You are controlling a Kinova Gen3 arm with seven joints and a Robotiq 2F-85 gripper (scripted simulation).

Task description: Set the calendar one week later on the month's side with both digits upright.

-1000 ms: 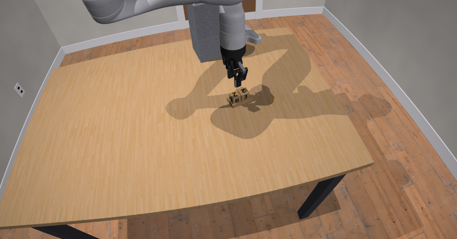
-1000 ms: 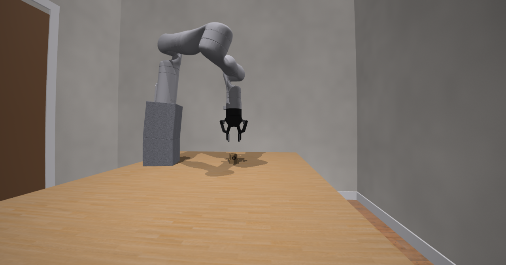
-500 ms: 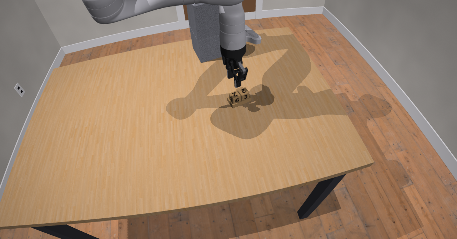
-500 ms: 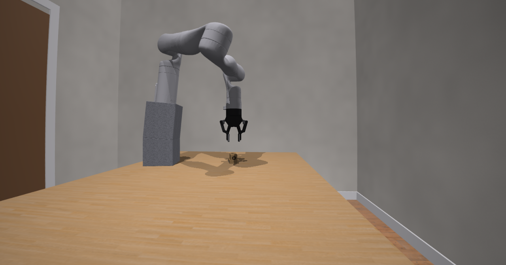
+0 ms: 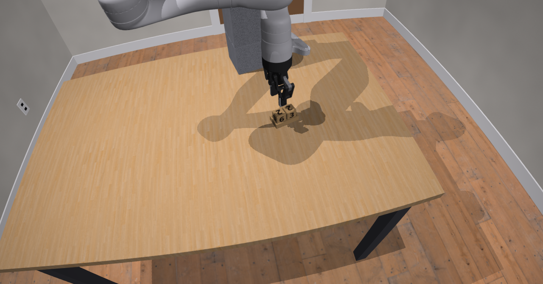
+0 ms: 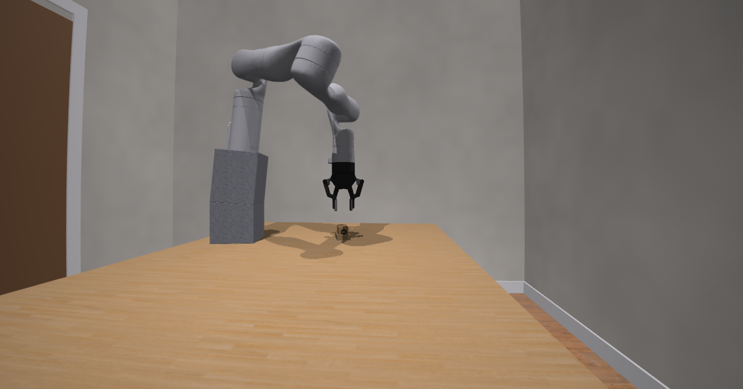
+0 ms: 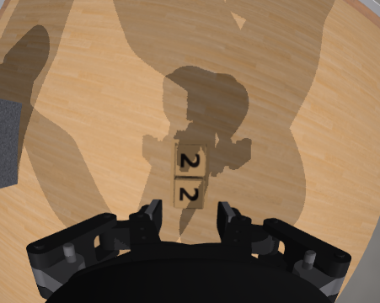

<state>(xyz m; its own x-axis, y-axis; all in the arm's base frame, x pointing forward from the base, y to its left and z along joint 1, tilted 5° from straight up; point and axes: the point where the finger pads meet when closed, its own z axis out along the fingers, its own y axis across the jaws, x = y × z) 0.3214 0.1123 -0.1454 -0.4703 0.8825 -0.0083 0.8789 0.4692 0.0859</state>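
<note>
The wooden tray is 10 cm below my hand, 2 cm to the left of it and 1 cm behind it.
</note>
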